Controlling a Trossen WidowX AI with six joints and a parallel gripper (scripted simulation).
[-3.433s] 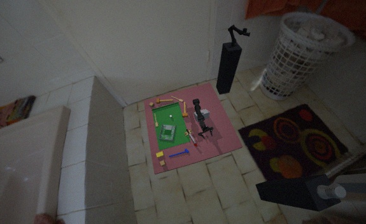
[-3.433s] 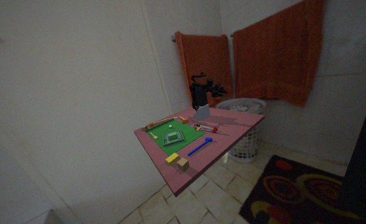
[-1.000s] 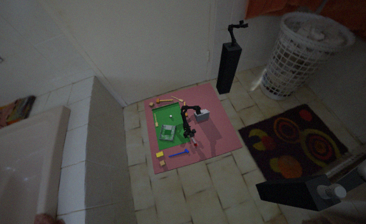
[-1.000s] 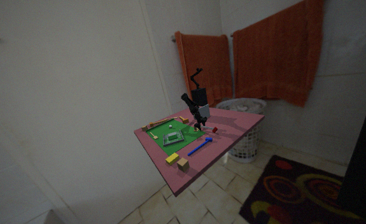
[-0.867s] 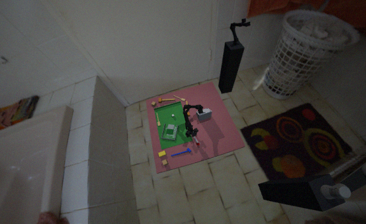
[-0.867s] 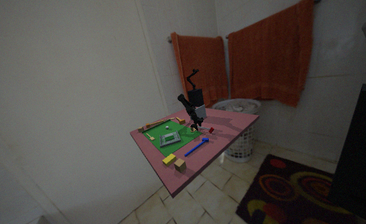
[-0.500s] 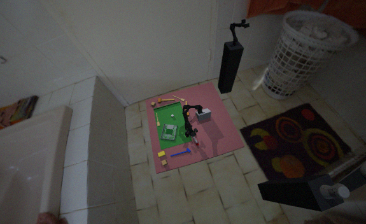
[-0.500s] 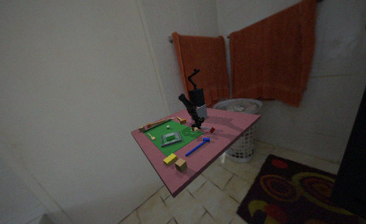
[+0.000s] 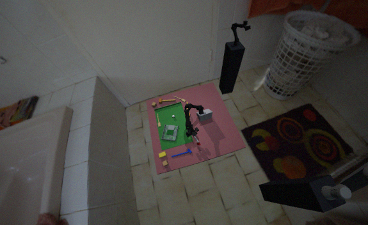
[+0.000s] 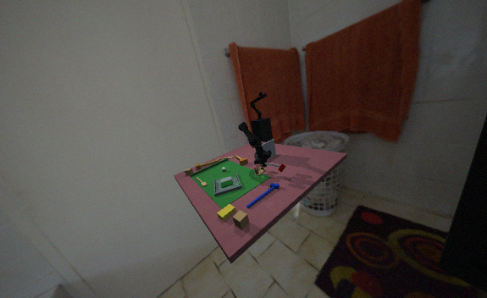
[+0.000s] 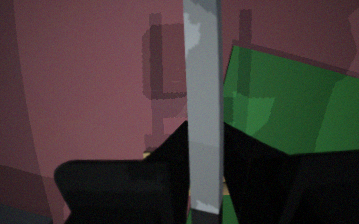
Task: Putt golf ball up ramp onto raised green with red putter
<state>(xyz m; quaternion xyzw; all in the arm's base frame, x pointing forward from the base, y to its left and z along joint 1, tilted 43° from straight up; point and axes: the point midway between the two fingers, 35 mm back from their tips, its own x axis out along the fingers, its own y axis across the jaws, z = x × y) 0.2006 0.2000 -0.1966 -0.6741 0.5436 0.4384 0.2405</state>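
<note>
Right now the red putter is 4 cm to the left of my gripper tip, 2 cm behind it and 2 cm above it. From my gripper tip the other things lie so: yellow block (49 cm ahead, 18 cm to the left, 6 cm below); white golf ball (41 cm to the right, 24 cm ahead, 5 cm below).
</note>
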